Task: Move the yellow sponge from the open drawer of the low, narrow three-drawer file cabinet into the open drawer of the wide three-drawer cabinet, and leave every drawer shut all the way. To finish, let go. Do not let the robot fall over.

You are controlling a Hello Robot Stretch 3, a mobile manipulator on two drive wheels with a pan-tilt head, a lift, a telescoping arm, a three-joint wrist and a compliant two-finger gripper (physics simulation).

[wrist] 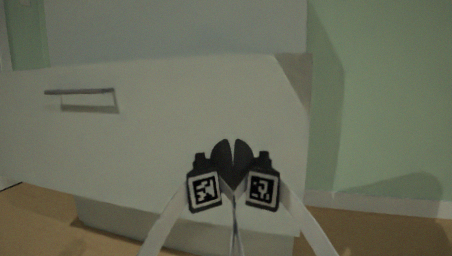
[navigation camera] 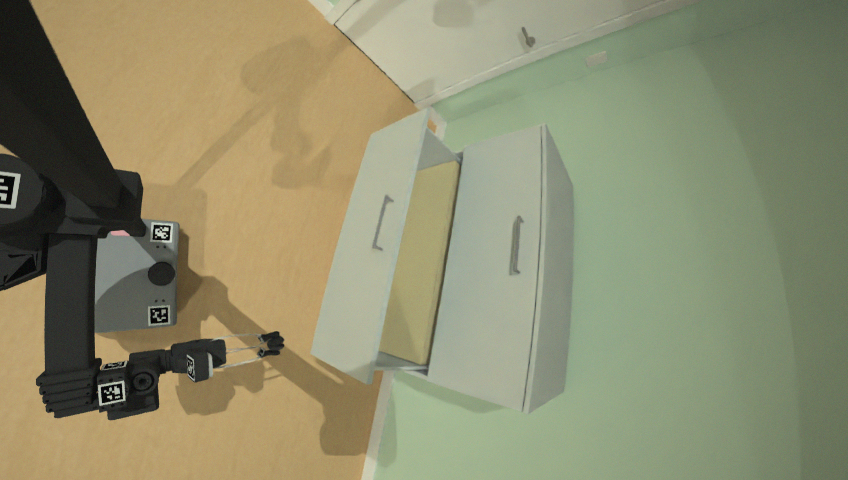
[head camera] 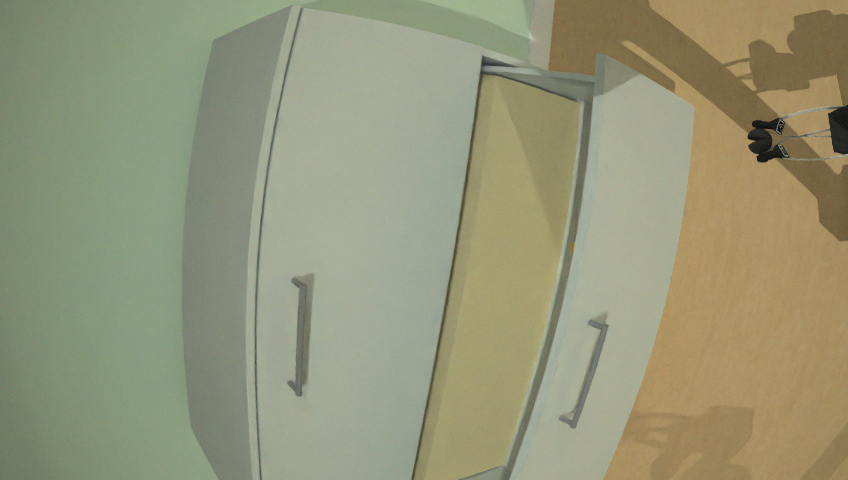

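Where they show: gripper, fingertip midpoint: [navigation camera: 283, 341] [head camera: 748, 143]; robot's base, origin of the base link: [navigation camera: 160, 271].
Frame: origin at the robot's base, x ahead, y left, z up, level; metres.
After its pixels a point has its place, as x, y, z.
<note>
The wide cabinet [head camera: 368, 178] @[0.735, -0.122, 0.858] [navigation camera: 487, 261] @[0.784, 0.045, 0.848] [wrist: 175, 25] is pale grey. Its top drawer is shut; the drawer below stands far open, its front [head camera: 642, 178] @[0.475, -0.122, 0.553] [navigation camera: 363, 249] @[0.535, 0.086, 0.539] [wrist: 200, 125] pulled out and a tan surface showing inside. A tiny yellow speck [head camera: 573, 248] @[0.710, -0.027, 0.448] shows at that front's inner edge in the head view, too small to tell whether it is the sponge. My gripper [head camera: 759, 141] @[0.254, -0.148, 0.590] [navigation camera: 274, 343] @[0.254, -0.148, 0.590] [wrist: 231, 157] @[0.254, -0.148, 0.590] is shut and empty, its tips together. It is in front of the open drawer's front, apart from it, towards one end. The narrow file cabinet does not show.
My base [navigation camera: 133, 297] @[-0.069, -0.070, 0.160] stands on the floor [navigation camera: 249, 255] @[0.322, 0.067, 0.000] a little away from the open drawer front. The mast [navigation camera: 53, 89] @[-0.047, 0.135, 1.042] and arm [navigation camera: 70, 309] @[-0.100, -0.022, 0.706] are beside it. The green wall [navigation camera: 684, 267] @[1.293, 0.005, 1.450] is behind the cabinet. A white door [navigation camera: 464, 41] @[1.138, 1.296, 0.596] is beyond the cabinet's far end.
</note>
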